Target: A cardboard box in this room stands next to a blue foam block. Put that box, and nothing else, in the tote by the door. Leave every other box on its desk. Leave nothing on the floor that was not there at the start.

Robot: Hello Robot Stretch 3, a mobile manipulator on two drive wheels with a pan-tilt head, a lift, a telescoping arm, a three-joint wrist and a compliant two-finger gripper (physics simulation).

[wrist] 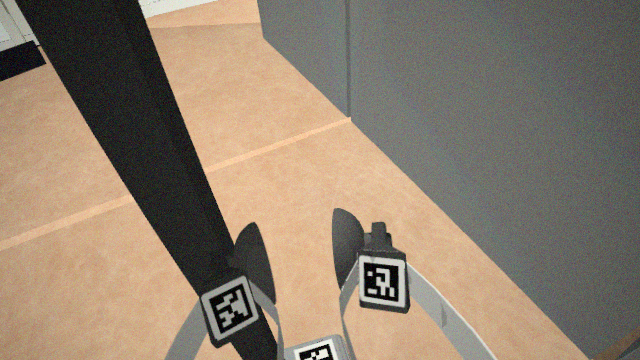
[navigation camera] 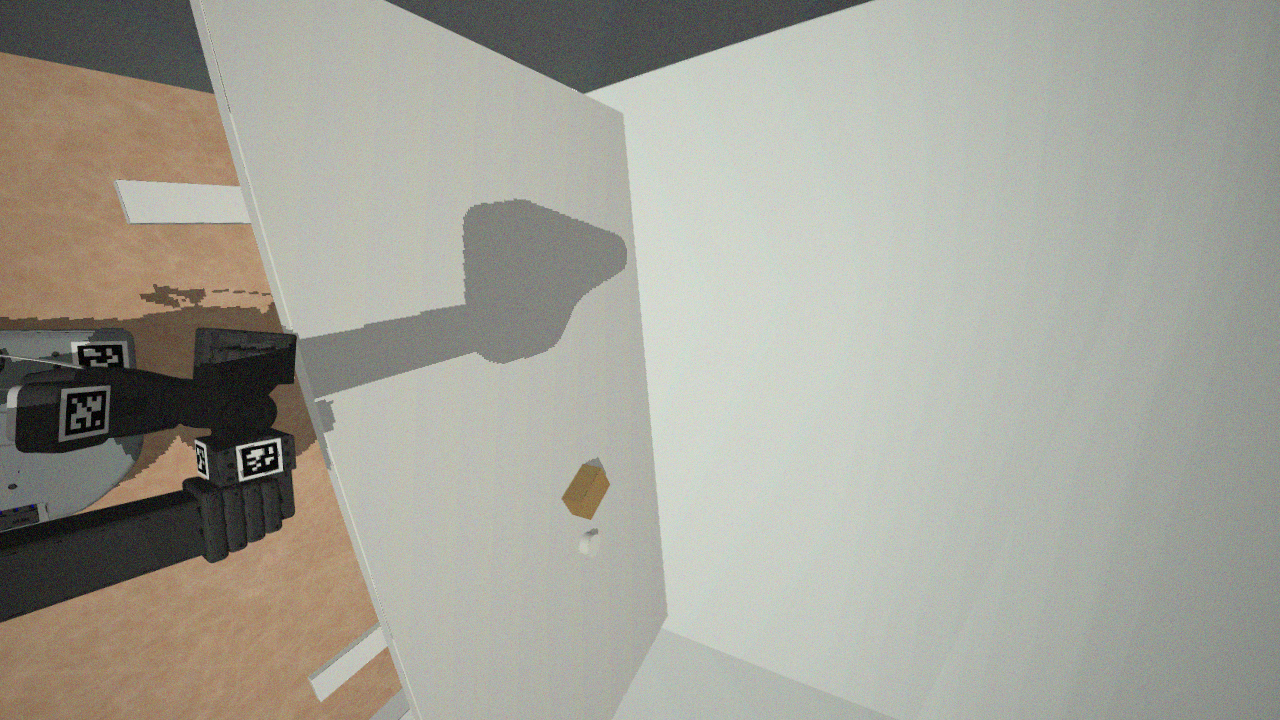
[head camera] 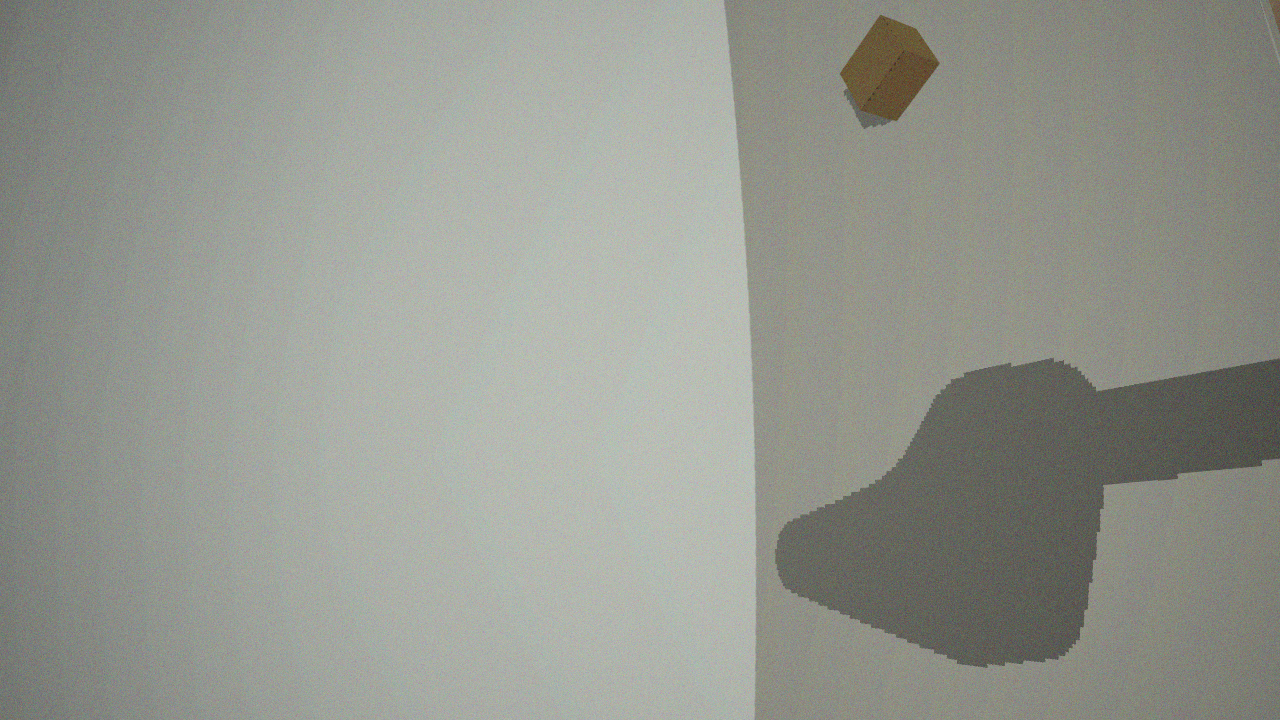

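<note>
A brown cardboard box lies on the pale desk top, near the white panel at its back. A small white object stands beside it in the navigation view. No blue foam block shows beside it. A black tote shows in part at the upper left of the wrist view, by the white door. My gripper is open and empty, over the floor beside a grey panel. In the navigation view my folded wrist is left of the desk's edge, apart from the box.
A tall white panel rises behind the desk. A grey panel stands close on the right in the wrist view. My black arm reaches to near the desk's edge. White desk feet stand on the tan floor.
</note>
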